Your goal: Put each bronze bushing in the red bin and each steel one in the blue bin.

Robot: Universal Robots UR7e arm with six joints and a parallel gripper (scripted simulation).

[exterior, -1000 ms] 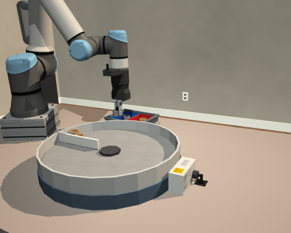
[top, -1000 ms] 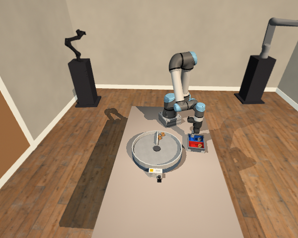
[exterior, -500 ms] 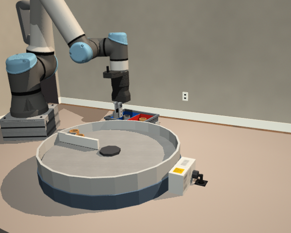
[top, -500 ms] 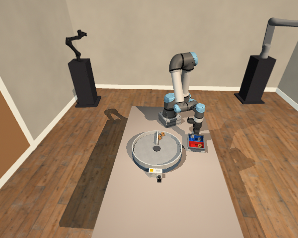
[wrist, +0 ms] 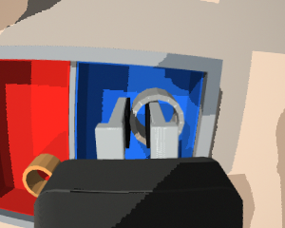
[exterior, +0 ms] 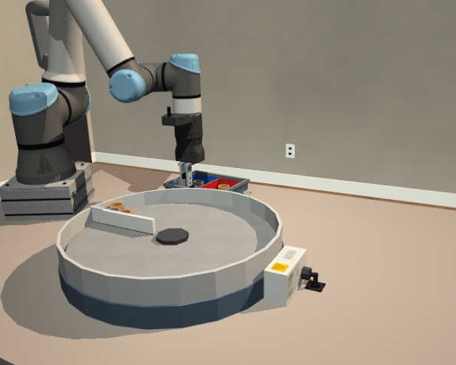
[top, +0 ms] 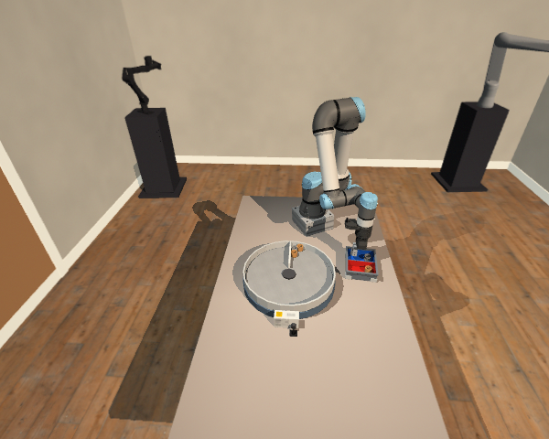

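Now: hand 50 mm short of the bin, 20 mm to the right of it and 30 mm above it. From my hand the other things lie so: round turntable 140 mm ahead, 340 mm to the right, 10 mm below.
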